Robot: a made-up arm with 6 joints. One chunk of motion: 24 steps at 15 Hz.
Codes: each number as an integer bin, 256 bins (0 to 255) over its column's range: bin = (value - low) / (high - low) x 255, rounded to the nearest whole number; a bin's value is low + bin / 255 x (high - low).
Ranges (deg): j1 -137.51..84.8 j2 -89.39..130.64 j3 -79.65..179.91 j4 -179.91..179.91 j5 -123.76..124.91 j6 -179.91..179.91
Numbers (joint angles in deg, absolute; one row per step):
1: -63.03 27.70 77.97 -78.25 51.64 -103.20
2: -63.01 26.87 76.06 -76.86 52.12 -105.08
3: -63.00 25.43 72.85 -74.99 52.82 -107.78
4: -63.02 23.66 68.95 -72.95 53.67 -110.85
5: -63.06 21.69 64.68 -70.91 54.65 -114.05
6: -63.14 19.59 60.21 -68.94 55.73 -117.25
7: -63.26 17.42 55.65 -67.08 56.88 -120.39
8: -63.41 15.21 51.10 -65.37 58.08 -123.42
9: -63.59 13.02 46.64 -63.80 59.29 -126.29
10: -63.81 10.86 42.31 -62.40 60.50 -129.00
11: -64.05 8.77 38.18 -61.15 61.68 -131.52
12: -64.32 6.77 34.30 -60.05 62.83 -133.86
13: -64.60 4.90 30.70 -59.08 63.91 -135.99
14: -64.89 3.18 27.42 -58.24 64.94 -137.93
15: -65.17 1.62 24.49 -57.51 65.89 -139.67
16: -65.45 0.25 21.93 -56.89 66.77 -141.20
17: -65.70 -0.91 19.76 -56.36 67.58 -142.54
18: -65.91 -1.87 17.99 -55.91 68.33 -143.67
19: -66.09 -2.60 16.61 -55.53 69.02 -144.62
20: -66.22 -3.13 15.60 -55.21 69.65 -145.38
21: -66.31 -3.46 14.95 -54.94 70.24 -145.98
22: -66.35 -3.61 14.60 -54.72 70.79 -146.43
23: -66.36 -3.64 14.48 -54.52 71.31 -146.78
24: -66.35 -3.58 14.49 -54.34 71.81 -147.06
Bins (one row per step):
1: 85 136 155 72 180 54
2: 85 135 153 73 180 53
3: 85 133 150 74 181 51
4: 85 131 146 76 182 49
5: 85 129 142 77 183 47
6: 85 126 137 79 184 44
7: 85 124 133 80 185 42
8: 85 121 128 81 186 40
9: 85 119 124 82 188 38
10: 85 116 120 83 189 36
11: 84 114 116 84 190 34
12: 84 111 112 85 191 33
13: 84 109 108 86 192 31
14: 83 107 105 86 194 30
15: 83 105 102 87 194 29
16: 83 104 100 87 195 27
17: 82 103 98 88 196 26
18: 82 101 96 88 197 26
19: 82 101 95 88 198 25
20: 82 100 94 88 198 24
21: 82 100 93 89 199 24
22: 82 99 93 89 200 24
23: 82 99 92 89 200 23
24: 82 99 92 89 201 23

